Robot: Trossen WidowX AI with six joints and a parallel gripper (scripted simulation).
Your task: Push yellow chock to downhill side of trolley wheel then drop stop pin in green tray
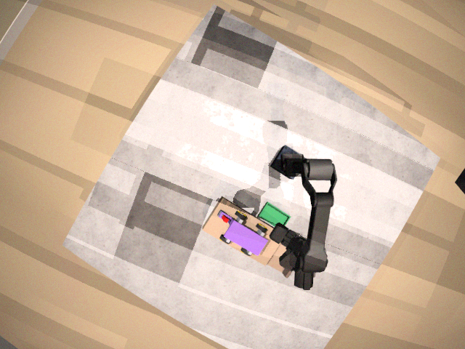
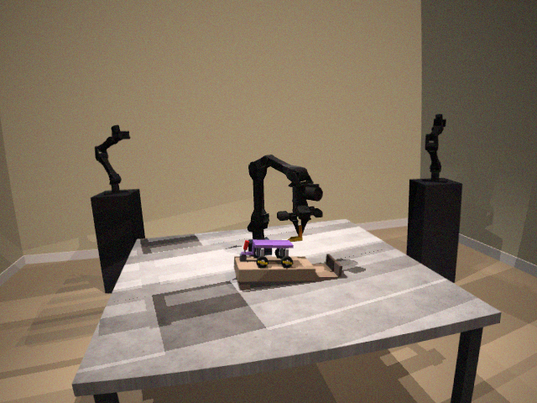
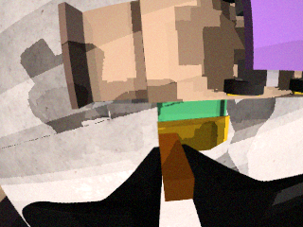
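Right now the red-headed stop pin is 23 cm to the right of my gripper tip, 11 cm ahead of it and 2 cm below it. Also, from my gripper tip: green tray 16 cm below, 6 cm to the right, 2 cm behind; yellow chock 2 cm to the right, 1 cm below; purple trolley 13 cm to the right, 11 cm ahead, 4 cm below.
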